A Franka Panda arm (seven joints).
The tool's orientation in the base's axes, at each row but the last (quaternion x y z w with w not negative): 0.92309, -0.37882, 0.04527, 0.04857; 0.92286, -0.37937, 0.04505, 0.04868; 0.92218, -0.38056, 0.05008, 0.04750; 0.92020, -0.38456, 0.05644, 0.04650; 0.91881, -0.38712, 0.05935, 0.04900; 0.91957, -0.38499, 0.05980, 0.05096; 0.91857, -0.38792, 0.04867, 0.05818
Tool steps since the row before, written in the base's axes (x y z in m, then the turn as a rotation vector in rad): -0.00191, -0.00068, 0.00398, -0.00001, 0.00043, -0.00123; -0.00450, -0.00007, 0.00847, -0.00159, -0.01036, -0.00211; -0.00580, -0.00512, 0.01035, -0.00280, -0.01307, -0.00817; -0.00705, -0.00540, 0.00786, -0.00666, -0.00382, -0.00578; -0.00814, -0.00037, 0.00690, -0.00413, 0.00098, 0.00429; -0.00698, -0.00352, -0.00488, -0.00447, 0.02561, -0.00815; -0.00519, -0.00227, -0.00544, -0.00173, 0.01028, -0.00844
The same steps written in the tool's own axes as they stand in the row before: -0.00040, 0.00205, -0.00395, -0.00045, -0.00037, 0.00117; -0.00212, 0.00369, -0.00859, 0.00583, 0.00833, 0.00330; 0.00081, 0.00822, -0.00993, 0.00609, 0.01080, 0.00958; -0.00003, 0.00914, -0.00756, -0.00277, 0.00718, 0.00576; -0.00437, 0.00640, -0.00735, -0.00292, 0.00247, -0.00467; -0.00312, 0.00721, 0.00482, -0.02231, -0.01508, 0.00415; -0.00273, 0.00492, 0.00548, -0.00960, -0.00646, 0.00678
